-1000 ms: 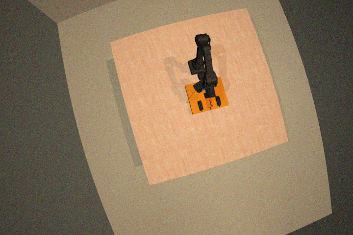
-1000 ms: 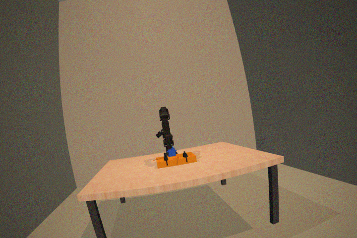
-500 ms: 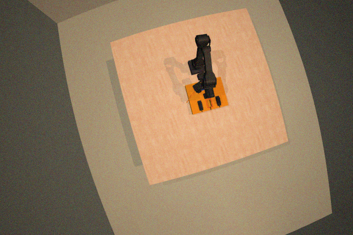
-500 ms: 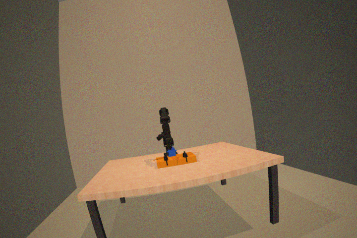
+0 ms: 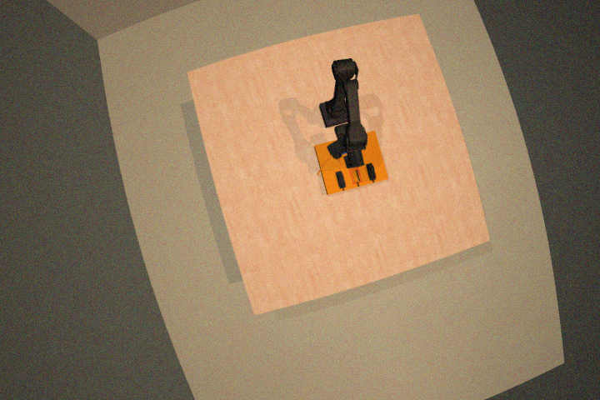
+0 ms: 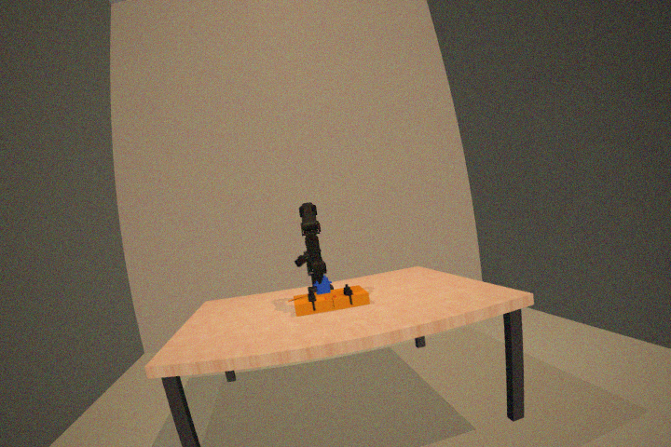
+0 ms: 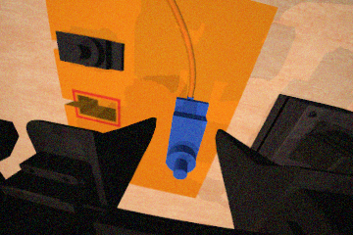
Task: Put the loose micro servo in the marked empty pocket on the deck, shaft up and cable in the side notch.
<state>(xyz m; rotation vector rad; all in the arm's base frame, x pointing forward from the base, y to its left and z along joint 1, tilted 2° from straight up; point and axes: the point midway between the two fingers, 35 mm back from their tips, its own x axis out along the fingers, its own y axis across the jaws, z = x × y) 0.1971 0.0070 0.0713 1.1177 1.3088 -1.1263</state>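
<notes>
Now: gripper tip 20 mm short of the robot deck, 30 mm to the right of it and 70 mm above it.
</notes>
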